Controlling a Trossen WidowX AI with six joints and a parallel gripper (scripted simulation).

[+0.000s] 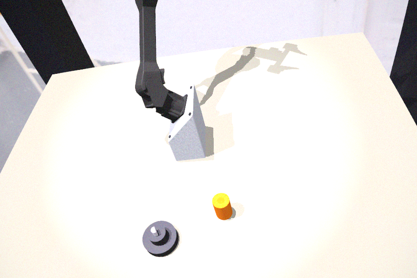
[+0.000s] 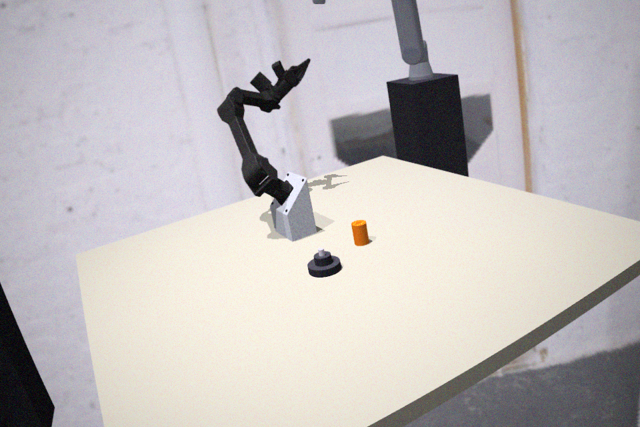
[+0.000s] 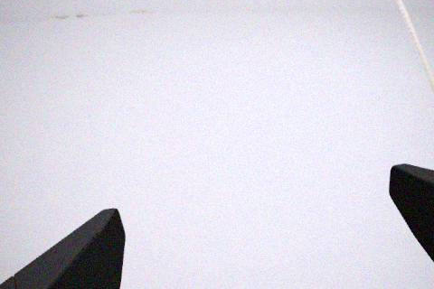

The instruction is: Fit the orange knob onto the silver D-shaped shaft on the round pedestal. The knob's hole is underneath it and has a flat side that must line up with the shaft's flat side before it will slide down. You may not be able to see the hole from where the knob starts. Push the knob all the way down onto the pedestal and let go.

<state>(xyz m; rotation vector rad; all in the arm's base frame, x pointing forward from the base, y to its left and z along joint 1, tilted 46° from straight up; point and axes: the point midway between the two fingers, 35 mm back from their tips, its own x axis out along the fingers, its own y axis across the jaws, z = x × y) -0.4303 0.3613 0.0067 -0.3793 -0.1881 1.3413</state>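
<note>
Right now the orange knob is 60 cm ahead of my gripper tip, 14 cm to the right of it and 43 cm below it. Round my gripper tip: dark round pedestal (69 cm ahead, 29 cm to the right, 44 cm below).
</note>
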